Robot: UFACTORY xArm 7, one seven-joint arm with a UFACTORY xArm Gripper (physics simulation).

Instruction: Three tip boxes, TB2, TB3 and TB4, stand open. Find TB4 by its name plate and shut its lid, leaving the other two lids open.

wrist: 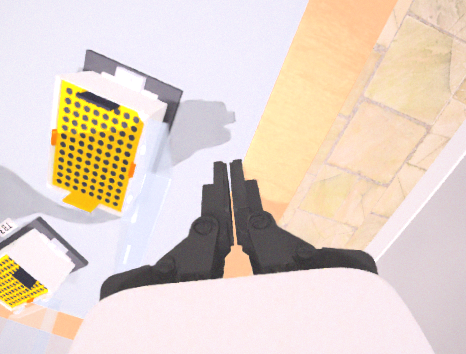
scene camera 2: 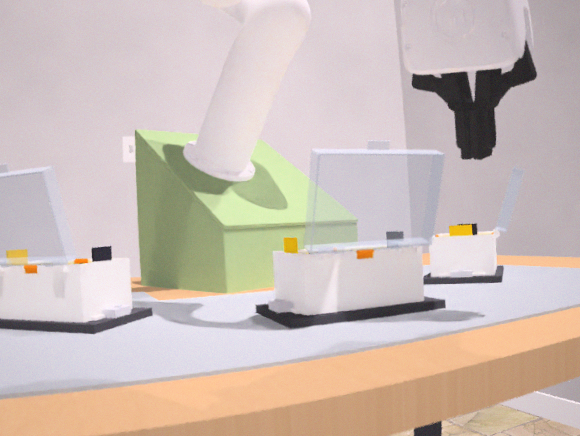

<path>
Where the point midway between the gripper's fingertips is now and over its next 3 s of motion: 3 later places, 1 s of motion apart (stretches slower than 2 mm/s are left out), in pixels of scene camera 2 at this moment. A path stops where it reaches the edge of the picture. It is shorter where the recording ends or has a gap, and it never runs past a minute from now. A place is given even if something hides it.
The gripper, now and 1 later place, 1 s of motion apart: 477, 157; 353, 163
</path>
